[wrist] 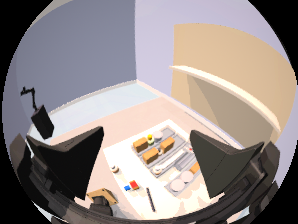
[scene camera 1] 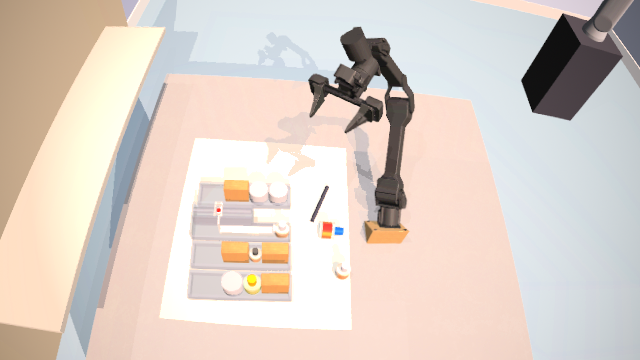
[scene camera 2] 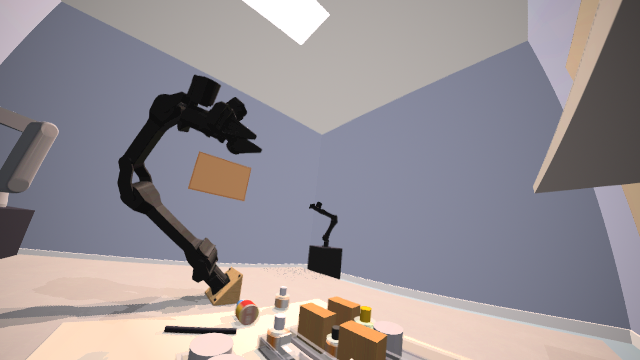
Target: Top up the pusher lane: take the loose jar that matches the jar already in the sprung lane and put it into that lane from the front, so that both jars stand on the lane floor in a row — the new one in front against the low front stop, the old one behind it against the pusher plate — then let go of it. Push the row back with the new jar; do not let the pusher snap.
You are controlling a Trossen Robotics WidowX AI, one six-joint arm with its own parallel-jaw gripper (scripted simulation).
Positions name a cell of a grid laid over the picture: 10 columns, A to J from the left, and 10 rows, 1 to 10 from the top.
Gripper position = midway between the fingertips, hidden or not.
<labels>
gripper: wrist E6; scene camera 1 F4; scene camera 2 E5
</labels>
